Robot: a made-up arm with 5 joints.
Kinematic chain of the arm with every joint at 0, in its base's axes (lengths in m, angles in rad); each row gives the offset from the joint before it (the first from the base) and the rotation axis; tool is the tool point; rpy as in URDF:
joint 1: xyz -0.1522 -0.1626 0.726 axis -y
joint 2: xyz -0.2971 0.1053 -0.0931 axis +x
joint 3: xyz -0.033 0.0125 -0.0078 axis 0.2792 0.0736 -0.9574
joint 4: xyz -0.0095 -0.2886 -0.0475 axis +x
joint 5: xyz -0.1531 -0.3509 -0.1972 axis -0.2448 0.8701 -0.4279
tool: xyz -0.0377 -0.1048 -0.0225 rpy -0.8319 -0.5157 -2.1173
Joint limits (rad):
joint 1: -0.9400..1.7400
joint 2: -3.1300..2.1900
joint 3: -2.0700..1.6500
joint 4: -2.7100..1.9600
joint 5: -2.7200..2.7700
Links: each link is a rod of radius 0.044 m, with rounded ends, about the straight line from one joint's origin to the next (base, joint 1, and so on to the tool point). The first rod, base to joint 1, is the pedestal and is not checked.
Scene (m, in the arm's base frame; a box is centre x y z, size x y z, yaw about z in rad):
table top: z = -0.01
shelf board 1: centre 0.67 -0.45 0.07 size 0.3 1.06 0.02 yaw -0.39
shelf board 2: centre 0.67 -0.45 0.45 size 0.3 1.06 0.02 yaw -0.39
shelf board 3: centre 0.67 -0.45 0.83 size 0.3 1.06 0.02 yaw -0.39
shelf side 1: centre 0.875 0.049 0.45 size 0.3 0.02 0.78 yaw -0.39
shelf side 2: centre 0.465 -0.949 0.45 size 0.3 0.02 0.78 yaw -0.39
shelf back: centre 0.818 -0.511 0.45 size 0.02 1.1 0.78 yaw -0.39
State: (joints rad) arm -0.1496 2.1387 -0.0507 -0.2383 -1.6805
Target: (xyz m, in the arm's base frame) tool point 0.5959 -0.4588 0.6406
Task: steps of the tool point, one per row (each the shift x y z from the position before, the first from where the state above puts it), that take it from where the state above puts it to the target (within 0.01 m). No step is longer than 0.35 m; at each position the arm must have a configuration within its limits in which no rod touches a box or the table.
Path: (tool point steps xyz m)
1: 0.3123 -0.0007 -0.0662
2: 0.2858 -0.0176 0.0740
3: 0.2027 -0.0318 0.1800
4: 0.0874 -0.0430 0.2318
5: -0.0305 -0.0506 0.2238
6: 0.1822 -0.0952 -0.0474
7: 0.1441 -0.1851 -0.0325
8: 0.0632 -0.2481 -0.0291
9: -0.0411 -0.2610 -0.0493

